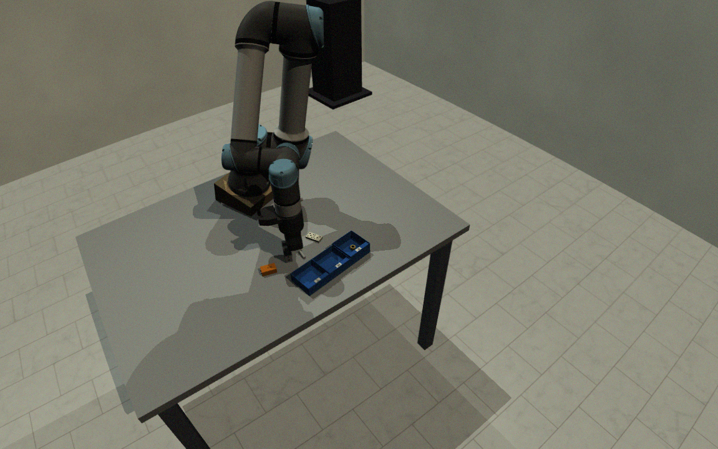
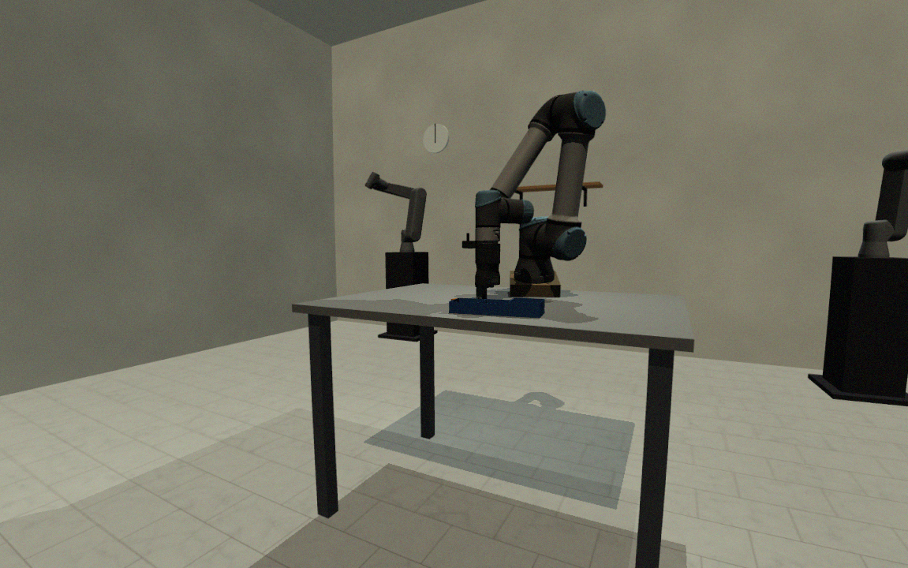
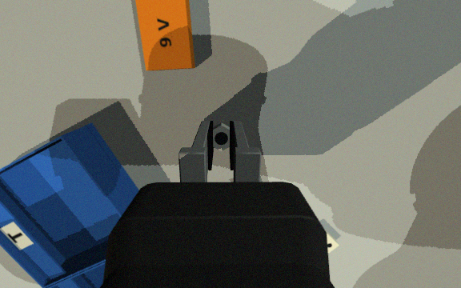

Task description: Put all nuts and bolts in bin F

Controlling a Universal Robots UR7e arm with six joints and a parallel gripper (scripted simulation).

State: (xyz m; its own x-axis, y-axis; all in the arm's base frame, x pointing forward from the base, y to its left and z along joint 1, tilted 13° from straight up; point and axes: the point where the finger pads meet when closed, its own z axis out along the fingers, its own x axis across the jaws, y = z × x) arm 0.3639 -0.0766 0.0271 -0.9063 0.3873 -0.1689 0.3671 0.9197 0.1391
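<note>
Now: the grey bolt 1 cm ahead of my hand, 4 cm to the left of it and 1 cm below it. Round my hand: orange 9 V battery (8 cm to the right, 1 cm below); white domino (3 cm behind, 12 cm to the left, 1 cm below); grey nut (2 cm below).
</note>
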